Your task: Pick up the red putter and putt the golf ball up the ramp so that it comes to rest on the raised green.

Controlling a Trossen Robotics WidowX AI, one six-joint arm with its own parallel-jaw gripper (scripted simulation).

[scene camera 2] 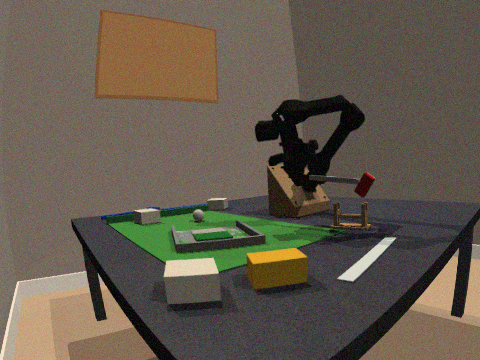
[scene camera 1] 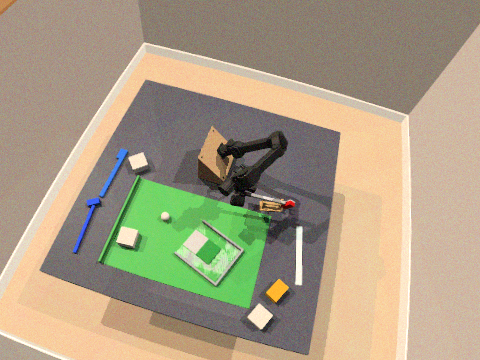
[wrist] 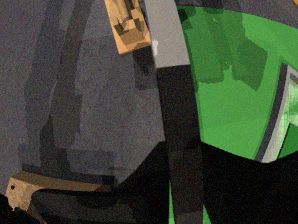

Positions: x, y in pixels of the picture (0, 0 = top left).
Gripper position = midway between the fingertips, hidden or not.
Labels:
My gripper (scene camera 2: 299, 186) carries a red putter.

